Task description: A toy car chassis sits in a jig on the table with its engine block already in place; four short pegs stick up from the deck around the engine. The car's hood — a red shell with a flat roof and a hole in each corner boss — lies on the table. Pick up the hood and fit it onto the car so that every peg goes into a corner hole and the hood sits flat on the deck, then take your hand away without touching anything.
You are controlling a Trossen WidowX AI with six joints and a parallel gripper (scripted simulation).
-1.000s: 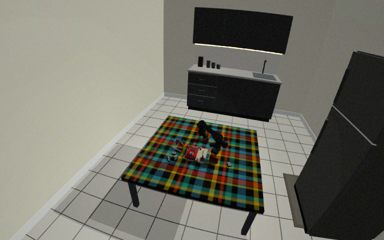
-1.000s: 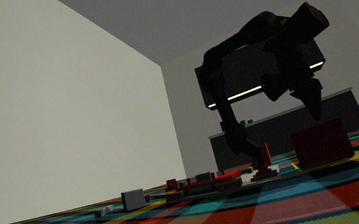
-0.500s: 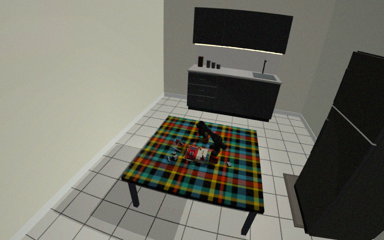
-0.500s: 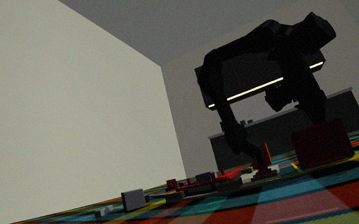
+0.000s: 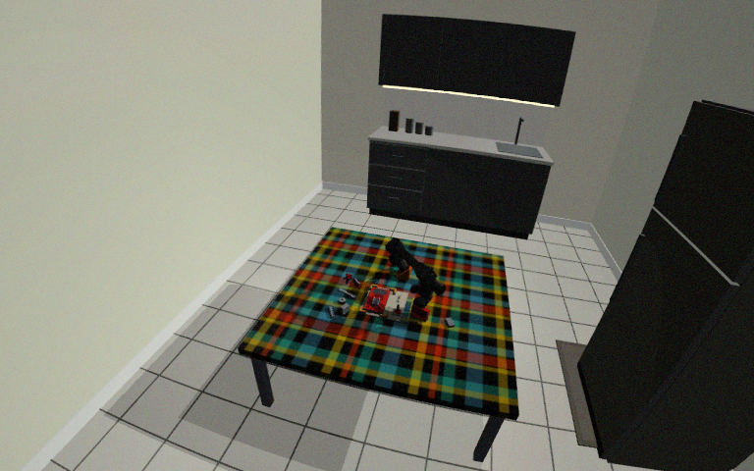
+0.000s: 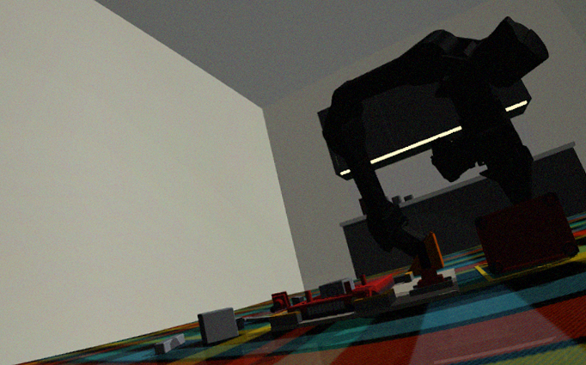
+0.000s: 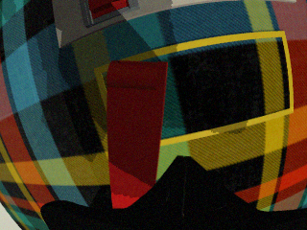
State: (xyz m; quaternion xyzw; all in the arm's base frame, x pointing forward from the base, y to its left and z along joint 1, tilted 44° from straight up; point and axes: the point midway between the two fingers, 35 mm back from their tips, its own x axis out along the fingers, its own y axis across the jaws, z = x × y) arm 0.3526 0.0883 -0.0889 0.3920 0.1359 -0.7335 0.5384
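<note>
Right now my gripper tip is 20 mm to the left of the red hood, 20 mm short of it and 20 mm above it. Round my gripper tip: white jig plate 230 mm to the right, 50 mm behind, 40 mm below; grey engine block 260 mm to the right, 30 mm below, 20 mm behind.
</note>
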